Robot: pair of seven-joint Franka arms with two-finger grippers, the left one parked.
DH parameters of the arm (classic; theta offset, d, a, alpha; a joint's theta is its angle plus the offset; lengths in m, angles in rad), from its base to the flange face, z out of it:
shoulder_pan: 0 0.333 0 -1.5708
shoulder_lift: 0 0 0 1.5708
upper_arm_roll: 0 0.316 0.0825 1.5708
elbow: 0 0 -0.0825 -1.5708
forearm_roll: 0 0.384 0 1.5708
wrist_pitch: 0 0 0.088 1.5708
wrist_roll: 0 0.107 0 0
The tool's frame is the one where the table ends.
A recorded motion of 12 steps. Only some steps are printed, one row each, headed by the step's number.
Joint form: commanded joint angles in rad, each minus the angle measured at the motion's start. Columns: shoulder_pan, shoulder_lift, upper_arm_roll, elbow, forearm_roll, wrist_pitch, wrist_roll.
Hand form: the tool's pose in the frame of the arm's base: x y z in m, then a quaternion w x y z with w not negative. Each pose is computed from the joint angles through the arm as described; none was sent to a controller.
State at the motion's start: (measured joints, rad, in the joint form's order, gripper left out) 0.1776 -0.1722 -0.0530 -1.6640 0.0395 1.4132 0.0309
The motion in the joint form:
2: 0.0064 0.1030 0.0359 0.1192 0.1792 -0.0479 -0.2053
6: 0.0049 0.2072 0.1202 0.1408 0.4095 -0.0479 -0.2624
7: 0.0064 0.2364 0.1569 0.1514 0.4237 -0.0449 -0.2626
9: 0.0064 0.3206 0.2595 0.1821 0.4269 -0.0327 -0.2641
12: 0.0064 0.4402 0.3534 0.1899 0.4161 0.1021 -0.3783
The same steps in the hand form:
2: 0.4988 0.1107 0.6595 0.10870 -0.97525 -0.18470 0.05438
6: 0.5123 0.1849 0.6237 0.22158 -0.93638 -0.25479 0.09583
7: 0.5134 0.2070 0.6138 0.22873 -0.92896 -0.27050 0.10749
9: 0.5147 0.2615 0.5837 0.23520 -0.91058 -0.31058 0.13809
12: 0.5335 0.3120 0.5292 0.25614 -0.88220 -0.37595 0.12155

